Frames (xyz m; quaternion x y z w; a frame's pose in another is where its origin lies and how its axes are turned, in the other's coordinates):
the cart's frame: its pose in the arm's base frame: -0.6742 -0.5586 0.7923 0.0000 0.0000 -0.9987 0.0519
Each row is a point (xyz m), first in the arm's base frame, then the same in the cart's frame.
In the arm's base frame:
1: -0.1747 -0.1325 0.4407
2: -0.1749 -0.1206 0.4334
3: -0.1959 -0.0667 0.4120
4: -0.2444 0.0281 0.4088
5: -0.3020 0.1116 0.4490
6: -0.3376 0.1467 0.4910
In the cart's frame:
1: -0.5410 -0.3720 -0.3516
2: -0.5420 -0.3839 -0.3589
3: -0.5267 -0.4397 -0.3803
4: -0.4883 -0.5390 -0.3835
5: -0.4397 -0.6280 -0.3433
6: -0.4079 -0.6666 -0.3013

